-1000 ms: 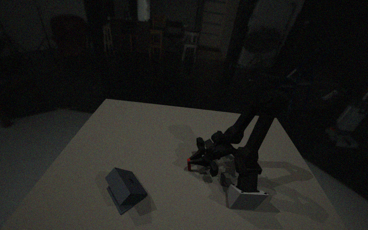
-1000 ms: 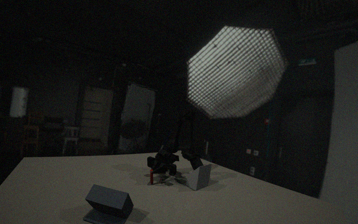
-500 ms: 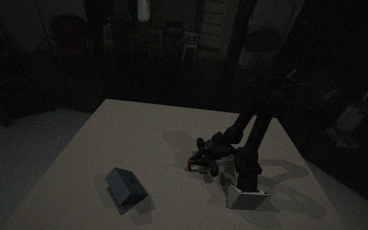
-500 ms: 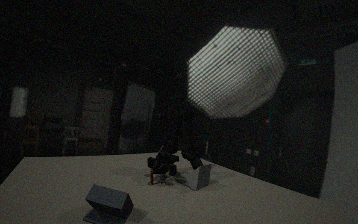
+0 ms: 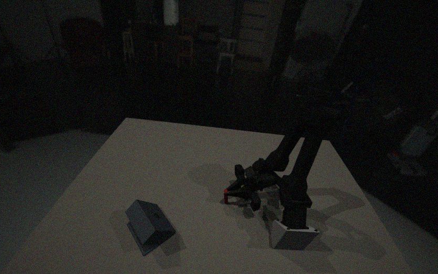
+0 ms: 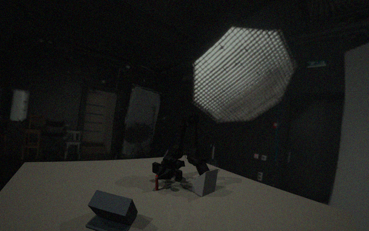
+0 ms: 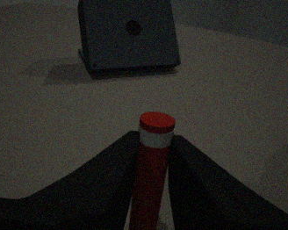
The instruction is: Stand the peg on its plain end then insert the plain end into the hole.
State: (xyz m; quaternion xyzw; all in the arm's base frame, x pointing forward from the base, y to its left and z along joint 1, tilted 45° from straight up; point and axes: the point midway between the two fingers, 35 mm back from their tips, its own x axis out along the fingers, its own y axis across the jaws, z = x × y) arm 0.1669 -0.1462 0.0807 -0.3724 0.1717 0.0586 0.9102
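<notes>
Now: the peg 10 mm below my gripper tip. The rest, counted from my gripper tip: sloped panel: 260 mm ahead, 100 mm to the left, 20 mm below.
</notes>
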